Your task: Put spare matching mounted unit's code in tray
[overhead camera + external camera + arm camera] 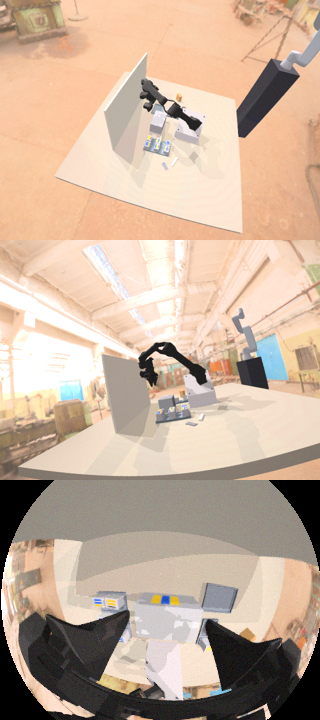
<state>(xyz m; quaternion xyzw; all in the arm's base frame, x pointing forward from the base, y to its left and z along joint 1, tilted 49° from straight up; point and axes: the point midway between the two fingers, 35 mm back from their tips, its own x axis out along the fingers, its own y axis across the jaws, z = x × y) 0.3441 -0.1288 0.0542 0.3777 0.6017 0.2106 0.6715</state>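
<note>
Right now my gripper tip is 8 cm past the white mounted unit, 2 cm to the right of it and 15 cm above it. The rest, counted from my gripper tip: tall white panel (17 cm ahead, 3 cm to the right, 3 cm above).
</note>
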